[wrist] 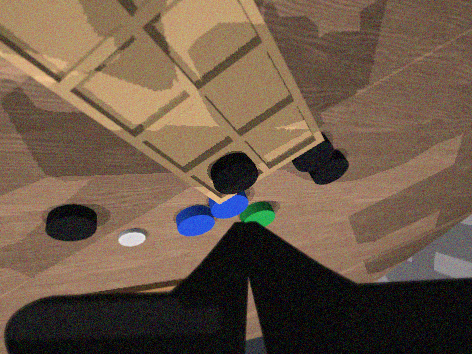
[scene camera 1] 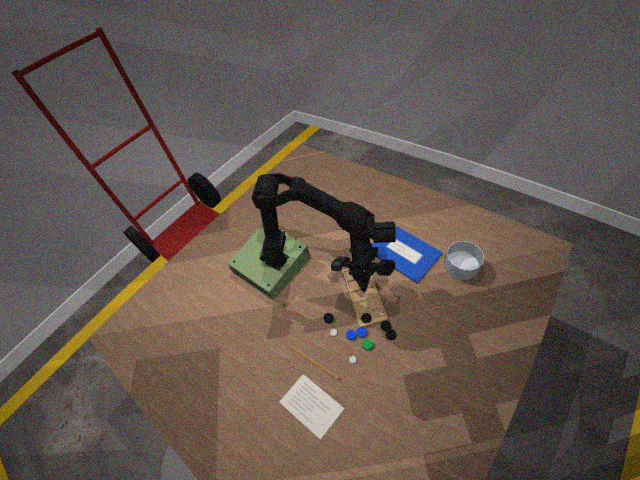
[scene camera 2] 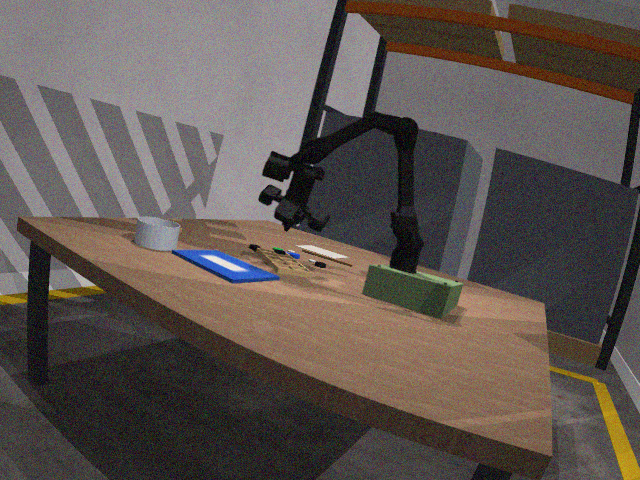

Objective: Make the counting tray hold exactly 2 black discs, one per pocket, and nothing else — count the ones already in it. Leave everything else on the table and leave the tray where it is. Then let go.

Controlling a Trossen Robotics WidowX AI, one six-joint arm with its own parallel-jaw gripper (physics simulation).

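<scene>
The wooden counting tray (scene camera 1: 373, 306) (scene camera 2: 283, 270) (wrist: 240, 95) lies on the table. One black disc (scene camera 1: 366, 317) (wrist: 234, 172) is at its near-end corner pocket and seems to overlap the pocket's walls in the wrist view. The other pockets visible in the wrist view are empty; the tray's far end is cut off there. Two black discs, one (scene camera 1: 385, 326) (wrist: 314, 155) and another (scene camera 1: 391, 334) (wrist: 329, 167), lie close together outside the near-end corner. A further black disc (scene camera 1: 328, 317) (wrist: 71, 222) lies apart on the table. My gripper (scene camera 1: 363, 289) (scene camera 2: 287, 228) (wrist: 245, 232) is shut and empty above the tray.
Blue discs (scene camera 1: 351, 334) (wrist: 195, 220), a green disc (scene camera 1: 367, 344) (wrist: 257, 214) and white discs (scene camera 1: 333, 332) (wrist: 132, 237) lie off the tray's near end. A stick (scene camera 1: 315, 362), paper (scene camera 1: 311, 406), blue folder (scene camera 1: 426, 253) (scene camera 2: 188, 255) and bowl (scene camera 1: 464, 260) (scene camera 2: 157, 234) are around.
</scene>
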